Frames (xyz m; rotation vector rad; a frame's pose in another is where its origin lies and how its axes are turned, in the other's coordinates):
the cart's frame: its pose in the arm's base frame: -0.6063 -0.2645 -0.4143 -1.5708 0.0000 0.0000
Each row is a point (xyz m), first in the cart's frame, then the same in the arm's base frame.
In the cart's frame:
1: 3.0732 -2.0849 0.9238
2: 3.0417 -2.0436 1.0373
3: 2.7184 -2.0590 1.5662
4: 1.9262 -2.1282 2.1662
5: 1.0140 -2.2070 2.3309
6: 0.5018 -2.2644 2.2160
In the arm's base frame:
1: 2.4669 0.6593 1.6706
2: 2.4354 0.7728 1.6293
3: 2.1121 1.3017 1.6447
4: 1.3199 1.9017 1.7139
5: 0.4077 2.0664 1.7927
6: -0.1045 1.9515 1.8501

